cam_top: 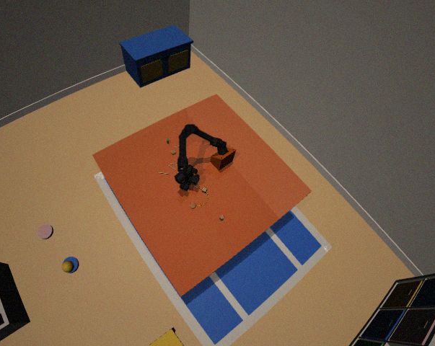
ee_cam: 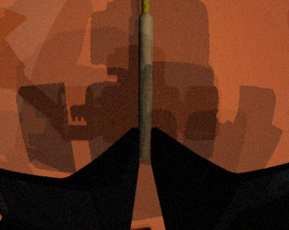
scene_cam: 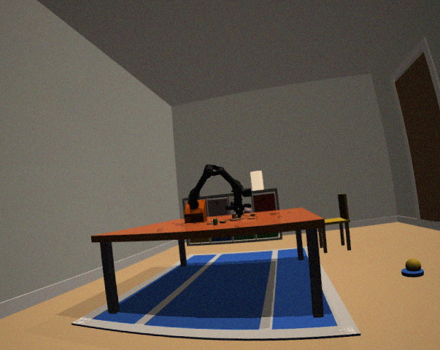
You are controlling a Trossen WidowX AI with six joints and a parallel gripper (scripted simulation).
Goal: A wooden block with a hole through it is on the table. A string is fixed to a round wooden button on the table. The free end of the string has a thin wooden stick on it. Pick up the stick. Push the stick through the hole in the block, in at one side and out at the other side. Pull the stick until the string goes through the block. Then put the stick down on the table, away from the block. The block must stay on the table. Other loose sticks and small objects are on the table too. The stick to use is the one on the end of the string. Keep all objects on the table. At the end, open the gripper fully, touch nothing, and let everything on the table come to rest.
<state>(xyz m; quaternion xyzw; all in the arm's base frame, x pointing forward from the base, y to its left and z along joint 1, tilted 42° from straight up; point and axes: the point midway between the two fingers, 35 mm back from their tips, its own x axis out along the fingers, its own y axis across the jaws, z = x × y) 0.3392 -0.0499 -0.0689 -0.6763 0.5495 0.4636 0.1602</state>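
Right now the thin wooden stick is 40 mm to the left of my gripper tip, 20 mm behind it and 10 mm above it. Also, from my gripper tip: green object 420 mm to the right, 90 mm behind, 20 mm above; then wooden block 110 mm to the left, 50 mm behind, 10 mm above.
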